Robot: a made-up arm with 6 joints. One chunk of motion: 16 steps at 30 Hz.
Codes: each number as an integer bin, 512 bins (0 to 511) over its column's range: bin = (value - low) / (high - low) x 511, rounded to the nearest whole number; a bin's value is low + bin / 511 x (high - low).
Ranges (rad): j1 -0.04..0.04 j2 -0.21..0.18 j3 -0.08..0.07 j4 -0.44..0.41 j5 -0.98..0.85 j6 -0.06..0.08
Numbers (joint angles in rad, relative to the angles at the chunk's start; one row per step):
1: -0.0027 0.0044 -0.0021 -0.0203 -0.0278 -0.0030
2: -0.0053 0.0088 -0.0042 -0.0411 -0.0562 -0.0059
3: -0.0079 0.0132 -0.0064 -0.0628 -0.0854 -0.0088
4: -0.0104 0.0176 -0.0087 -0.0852 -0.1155 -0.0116
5: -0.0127 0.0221 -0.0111 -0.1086 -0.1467 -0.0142
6: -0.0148 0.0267 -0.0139 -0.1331 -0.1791 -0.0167
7: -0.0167 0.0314 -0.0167 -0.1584 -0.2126 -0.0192
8: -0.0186 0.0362 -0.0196 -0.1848 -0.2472 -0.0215
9: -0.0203 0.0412 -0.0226 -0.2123 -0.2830 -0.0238
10: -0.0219 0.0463 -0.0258 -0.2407 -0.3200 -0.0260
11: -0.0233 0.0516 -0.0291 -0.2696 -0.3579 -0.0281
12: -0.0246 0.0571 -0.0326 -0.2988 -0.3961 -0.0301
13: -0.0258 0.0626 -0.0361 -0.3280 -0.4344 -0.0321
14: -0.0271 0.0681 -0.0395 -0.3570 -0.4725 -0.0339
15: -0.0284 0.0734 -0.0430 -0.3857 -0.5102 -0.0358
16: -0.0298 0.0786 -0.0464 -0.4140 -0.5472 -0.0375
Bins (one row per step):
1: 238 281 265 252 266 208
2: 222 287 258 240 258 197
3: 205 292 251 227 250 187
4: 189 298 243 213 241 177
5: 174 304 235 199 233 167
6: 161 310 225 185 224 158
7: 149 316 216 169 214 149
8: 137 323 206 153 205 141
9: 126 329 196 137 195 132
10: 116 336 185 120 184 124
11: 107 343 173 102 174 116
12: 98 350 161 85 163 109
13: 91 357 150 67 152 102
14: 82 364 138 50 142 95
15: 74 371 126 33 131 88
16: 65 378 114 16 121 82

